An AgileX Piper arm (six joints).
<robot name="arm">
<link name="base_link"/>
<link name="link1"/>
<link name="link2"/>
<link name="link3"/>
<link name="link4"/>
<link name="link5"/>
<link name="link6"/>
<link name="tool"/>
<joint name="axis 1" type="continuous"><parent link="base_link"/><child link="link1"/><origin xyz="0.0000 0.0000 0.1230"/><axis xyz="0 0 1"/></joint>
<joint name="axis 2" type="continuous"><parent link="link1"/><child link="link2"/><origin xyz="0.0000 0.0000 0.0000"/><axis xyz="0 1 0"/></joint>
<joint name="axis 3" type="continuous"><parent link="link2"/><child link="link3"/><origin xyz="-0.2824 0.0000 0.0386"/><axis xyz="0 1 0"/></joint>
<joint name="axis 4" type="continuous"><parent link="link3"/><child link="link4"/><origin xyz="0.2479 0.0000 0.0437"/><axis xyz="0.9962 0 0.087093"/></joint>
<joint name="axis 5" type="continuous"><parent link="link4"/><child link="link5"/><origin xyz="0.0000 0.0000 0.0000"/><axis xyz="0 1 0"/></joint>
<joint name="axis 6" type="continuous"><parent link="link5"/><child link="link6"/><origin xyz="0.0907 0.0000 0.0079"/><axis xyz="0.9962 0 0.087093"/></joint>
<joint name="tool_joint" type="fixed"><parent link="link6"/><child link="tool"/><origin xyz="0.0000 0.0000 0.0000" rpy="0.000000 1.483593 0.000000"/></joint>
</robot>
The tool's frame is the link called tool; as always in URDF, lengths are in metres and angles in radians. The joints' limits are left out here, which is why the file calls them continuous.
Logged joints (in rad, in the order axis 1, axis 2, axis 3, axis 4, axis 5, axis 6), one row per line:
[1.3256 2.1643 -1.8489 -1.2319 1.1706 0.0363]
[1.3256 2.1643 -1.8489 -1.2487 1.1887 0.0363]
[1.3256 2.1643 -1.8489 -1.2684 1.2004 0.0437]
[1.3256 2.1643 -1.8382 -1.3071 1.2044 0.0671]
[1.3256 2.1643 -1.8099 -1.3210 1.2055 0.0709]
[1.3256 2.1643 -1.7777 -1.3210 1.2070 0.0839]
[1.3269 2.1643 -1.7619 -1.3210 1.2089 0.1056]
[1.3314 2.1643 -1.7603 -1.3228 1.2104 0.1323]
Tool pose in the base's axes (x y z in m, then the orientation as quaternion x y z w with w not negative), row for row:
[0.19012 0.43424 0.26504 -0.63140 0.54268 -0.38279 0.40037]
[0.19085 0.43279 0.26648 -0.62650 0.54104 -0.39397 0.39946]
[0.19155 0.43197 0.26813 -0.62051 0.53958 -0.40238 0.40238]
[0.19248 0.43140 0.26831 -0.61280 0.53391 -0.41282 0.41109]
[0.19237 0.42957 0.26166 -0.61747 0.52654 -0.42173 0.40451]
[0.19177 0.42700 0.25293 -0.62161 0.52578 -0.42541 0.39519]
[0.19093 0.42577 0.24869 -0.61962 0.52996 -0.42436 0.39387]
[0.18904 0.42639 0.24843 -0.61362 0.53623 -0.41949 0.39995]
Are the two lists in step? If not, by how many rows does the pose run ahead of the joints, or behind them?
They are in step.
